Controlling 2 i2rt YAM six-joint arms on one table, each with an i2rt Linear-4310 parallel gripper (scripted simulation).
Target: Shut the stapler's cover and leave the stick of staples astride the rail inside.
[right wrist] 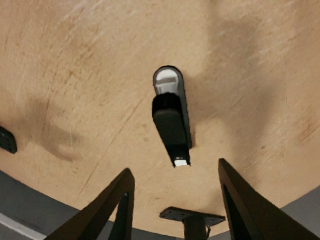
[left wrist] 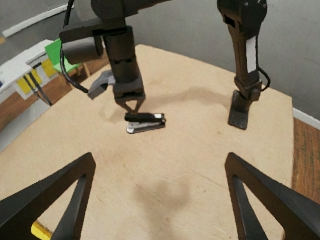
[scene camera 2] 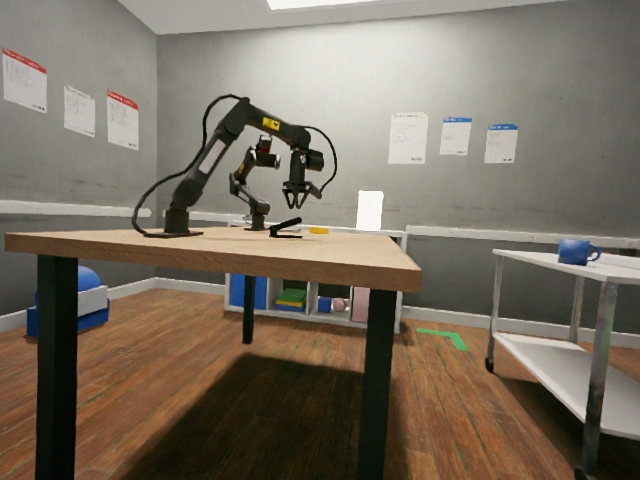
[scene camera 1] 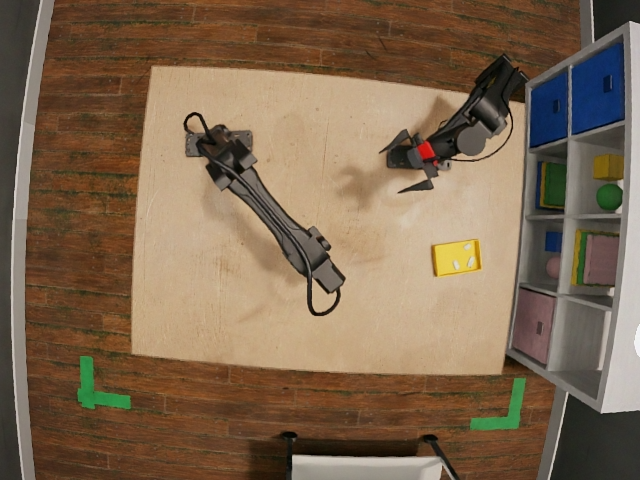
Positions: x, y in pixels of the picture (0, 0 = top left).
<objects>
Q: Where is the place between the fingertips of my right gripper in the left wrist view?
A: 133, 105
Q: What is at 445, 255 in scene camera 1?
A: A yellow tray.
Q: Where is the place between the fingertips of my right gripper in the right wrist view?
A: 173, 169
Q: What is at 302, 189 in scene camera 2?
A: My right gripper.
</objects>
